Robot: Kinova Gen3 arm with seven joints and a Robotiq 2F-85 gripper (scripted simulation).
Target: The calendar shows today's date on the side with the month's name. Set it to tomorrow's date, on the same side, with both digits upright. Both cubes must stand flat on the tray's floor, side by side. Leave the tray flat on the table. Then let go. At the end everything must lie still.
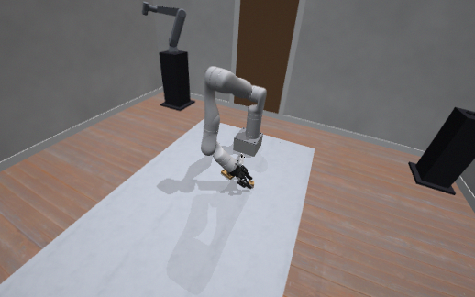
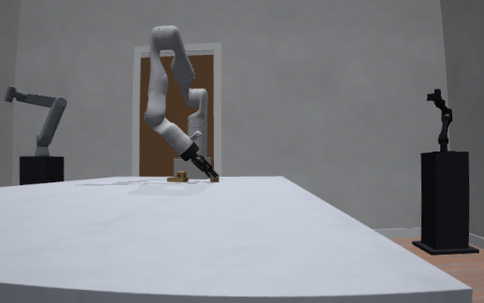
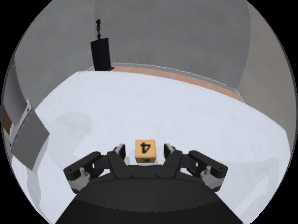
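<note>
Now: the wooden digit cube 1 cm to the left of my hand and 1 cm below it. The rest, counted from my hand: wooden calendar tray (2 cm behind, 14 cm to the right, 2 cm below).
</note>
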